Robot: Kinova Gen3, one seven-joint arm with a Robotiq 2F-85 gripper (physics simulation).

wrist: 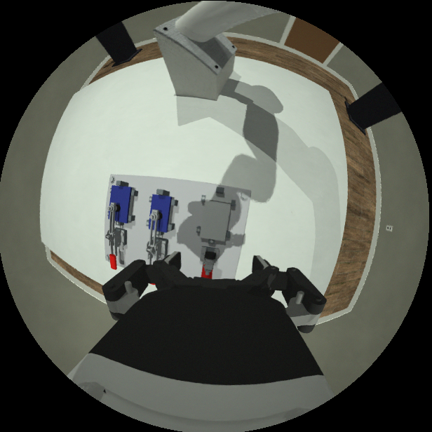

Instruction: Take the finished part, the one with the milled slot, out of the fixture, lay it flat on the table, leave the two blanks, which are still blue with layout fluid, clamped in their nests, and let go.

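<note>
The grey finished part (215,220) lies in the right-hand nest of the fixture plate (187,187), partly shadowed; I cannot make out its milled slot. That nest's toggle clamp (210,255) is swung back off the part, its red handle partly hidden by my gripper. Two blue blanks (121,197) (164,207) sit in the left and middle nests, each with a clamp arm over it. My gripper (216,261) is open and empty. Its fingertips show below the part in the view, on either side of the swung-back clamp, and appear to be above the fixture.
The pale table top (120,130) extends around the fixture, with a wooden border (357,200) at its edge. The grey robot base (195,70) stands at the top of the view. Black posts (117,42) (375,107) stand at the upper left and right. The arm's shadow crosses the table.
</note>
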